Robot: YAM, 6 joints.
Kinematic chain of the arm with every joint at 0, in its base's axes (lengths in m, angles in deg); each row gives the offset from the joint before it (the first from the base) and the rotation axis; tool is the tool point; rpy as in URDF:
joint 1: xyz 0 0 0.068 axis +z
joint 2: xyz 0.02 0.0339 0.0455 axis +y
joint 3: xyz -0.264 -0.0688 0 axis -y
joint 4: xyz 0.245 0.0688 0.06 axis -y
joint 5: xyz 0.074 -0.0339 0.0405 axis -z
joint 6: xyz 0.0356 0 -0.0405 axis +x
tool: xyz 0 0 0 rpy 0 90 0
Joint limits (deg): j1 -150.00..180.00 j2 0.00..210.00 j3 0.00..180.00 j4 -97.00..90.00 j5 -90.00..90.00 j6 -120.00..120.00
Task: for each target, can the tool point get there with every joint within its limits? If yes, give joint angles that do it. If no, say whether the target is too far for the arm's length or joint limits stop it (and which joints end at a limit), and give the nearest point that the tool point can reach.
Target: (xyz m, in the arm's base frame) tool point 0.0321 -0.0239 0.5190
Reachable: yes | joints -20.38 53.04 110.99 -82.57 18.40 23.23
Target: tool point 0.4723 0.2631 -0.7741
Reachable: no: too far | nearest point 0.3312 0.1845 -0.3560 | short by 0.448 m
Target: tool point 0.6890 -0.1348 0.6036
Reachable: no: too far | nearest point 0.5184 -0.1014 0.4787 | short by 0.214 m
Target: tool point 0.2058 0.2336 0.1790
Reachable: yes | joints 53.81 96.44 33.49 59.42 52.35 89.05
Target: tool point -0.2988 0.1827 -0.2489
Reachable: yes | joints 145.58 182.62 91.05 8.59 -30.75 67.21
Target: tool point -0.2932 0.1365 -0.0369
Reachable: yes | joints 154.73 142.12 39.17 69.54 -2.70 -45.28
